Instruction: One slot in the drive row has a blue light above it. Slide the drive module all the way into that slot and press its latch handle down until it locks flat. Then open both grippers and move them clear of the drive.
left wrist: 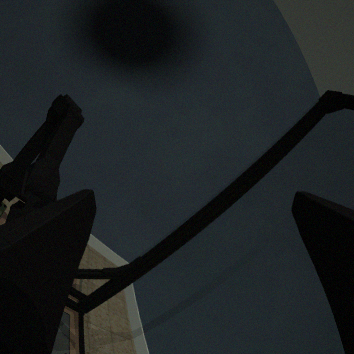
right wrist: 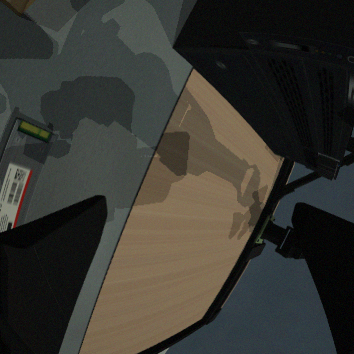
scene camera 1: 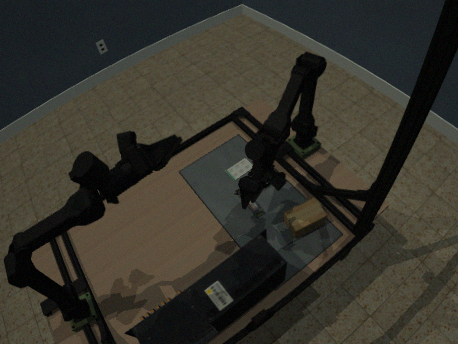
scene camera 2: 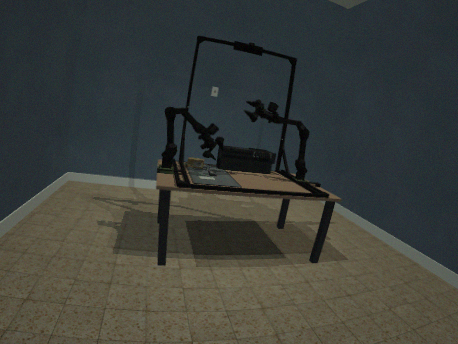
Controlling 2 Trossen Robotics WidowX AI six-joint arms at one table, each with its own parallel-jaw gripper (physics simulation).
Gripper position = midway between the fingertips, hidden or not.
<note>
The left gripper (scene camera 1: 179, 137) is open, with nothing in its grasp. Further things: the right gripper (scene camera 1: 248, 205), a drive module (right wrist: 32, 144) and a grey mat (scene camera 1: 206, 176).
The left gripper is seen too in the left wrist view (left wrist: 198, 201). The right gripper shows as well in the right wrist view (right wrist: 204, 209). The grey mat is seen too in the right wrist view (right wrist: 106, 85). The left wrist view does not show the drive module: it is out of frame.
</note>
